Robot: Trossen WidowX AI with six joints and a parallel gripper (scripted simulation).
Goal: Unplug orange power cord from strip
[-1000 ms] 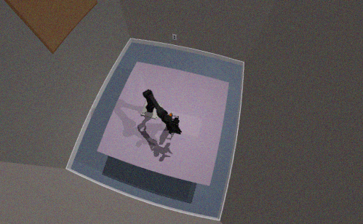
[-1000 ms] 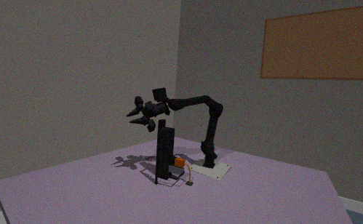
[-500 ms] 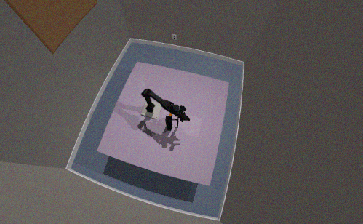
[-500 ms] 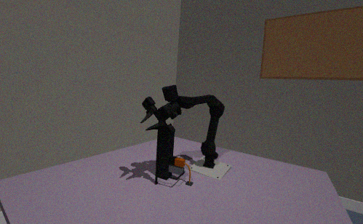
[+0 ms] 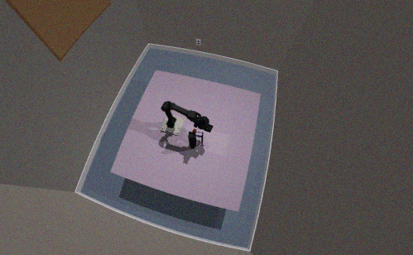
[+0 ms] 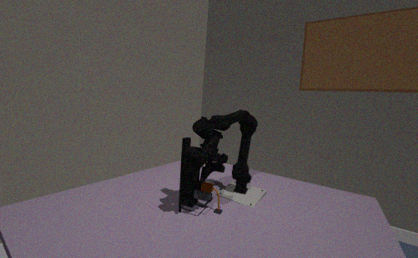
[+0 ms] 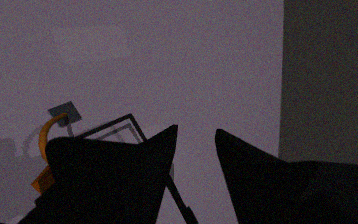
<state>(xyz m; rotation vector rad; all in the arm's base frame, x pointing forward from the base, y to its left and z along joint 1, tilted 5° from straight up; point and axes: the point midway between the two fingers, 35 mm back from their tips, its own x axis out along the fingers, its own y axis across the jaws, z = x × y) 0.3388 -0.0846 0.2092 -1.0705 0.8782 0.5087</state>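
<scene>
Now: gripper tip 12 cm past the orange plug, 3 cm to the left of it and 6 cm above it. The rest, counted from my gripper tip: black power strip (13 cm behind, 10 cm to the right, 3 cm below).
</scene>
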